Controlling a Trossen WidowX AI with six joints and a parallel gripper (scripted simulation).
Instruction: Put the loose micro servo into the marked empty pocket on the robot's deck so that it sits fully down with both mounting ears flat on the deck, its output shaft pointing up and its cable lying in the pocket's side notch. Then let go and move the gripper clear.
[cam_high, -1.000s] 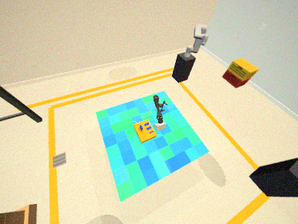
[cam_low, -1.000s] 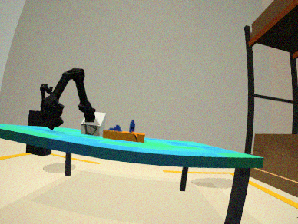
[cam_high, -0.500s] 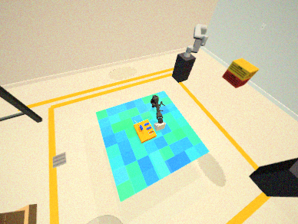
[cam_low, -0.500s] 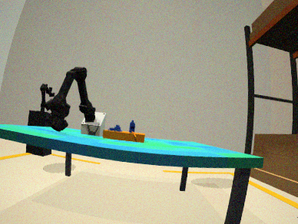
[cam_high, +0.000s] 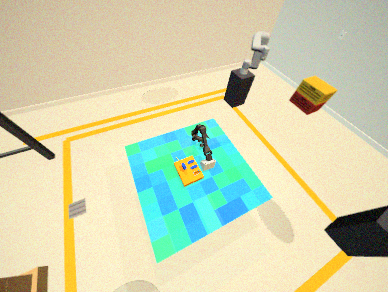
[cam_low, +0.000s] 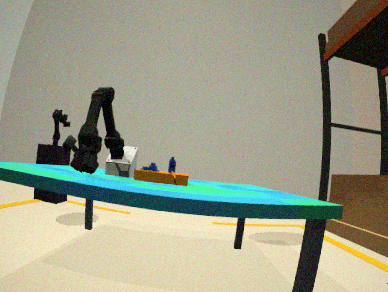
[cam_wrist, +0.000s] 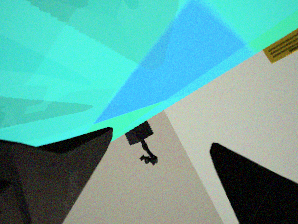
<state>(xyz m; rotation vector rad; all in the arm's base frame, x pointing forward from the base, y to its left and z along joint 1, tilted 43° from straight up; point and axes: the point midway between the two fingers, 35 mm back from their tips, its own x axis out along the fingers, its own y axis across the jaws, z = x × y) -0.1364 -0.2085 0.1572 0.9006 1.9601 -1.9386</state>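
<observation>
The orange robot deck lies 46 cm ahead of my gripper tip, 21 cm to the left of it and 3 cm below it.
</observation>
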